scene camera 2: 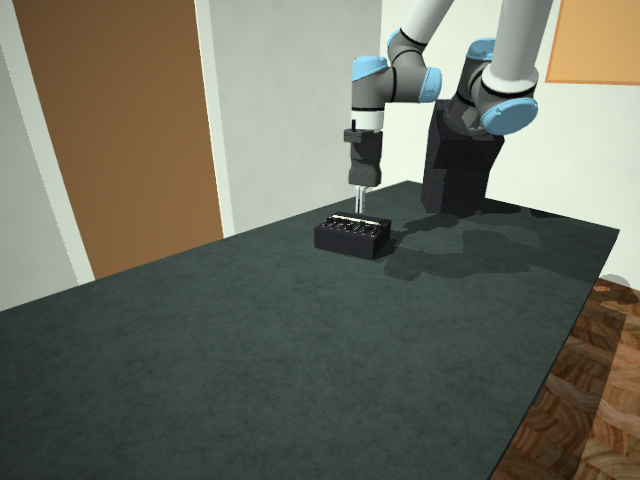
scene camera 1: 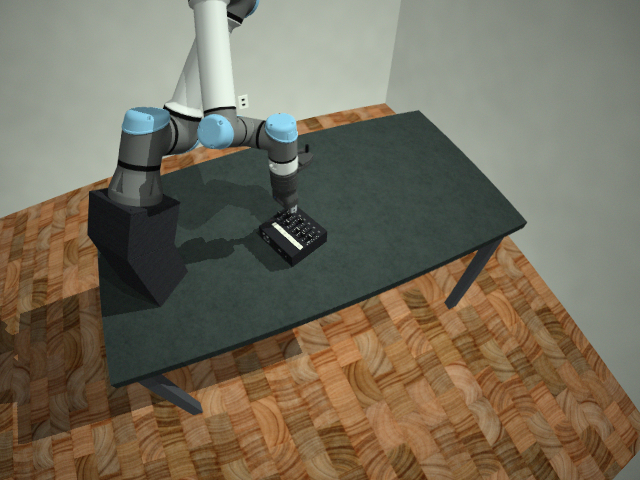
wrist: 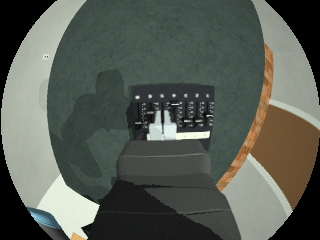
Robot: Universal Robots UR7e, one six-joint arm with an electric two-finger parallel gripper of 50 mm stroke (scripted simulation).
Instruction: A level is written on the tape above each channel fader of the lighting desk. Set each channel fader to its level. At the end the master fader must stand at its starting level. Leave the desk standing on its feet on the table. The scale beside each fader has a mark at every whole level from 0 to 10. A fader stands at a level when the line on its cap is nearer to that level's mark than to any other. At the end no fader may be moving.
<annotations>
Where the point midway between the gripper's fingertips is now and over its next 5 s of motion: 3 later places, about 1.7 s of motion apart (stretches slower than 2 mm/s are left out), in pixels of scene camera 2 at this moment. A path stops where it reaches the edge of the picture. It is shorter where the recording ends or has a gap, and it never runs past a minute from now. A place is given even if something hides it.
My gripper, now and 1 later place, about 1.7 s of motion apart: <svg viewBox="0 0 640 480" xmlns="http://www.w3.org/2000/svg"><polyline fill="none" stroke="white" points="360,211 361,180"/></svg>
</annotations>
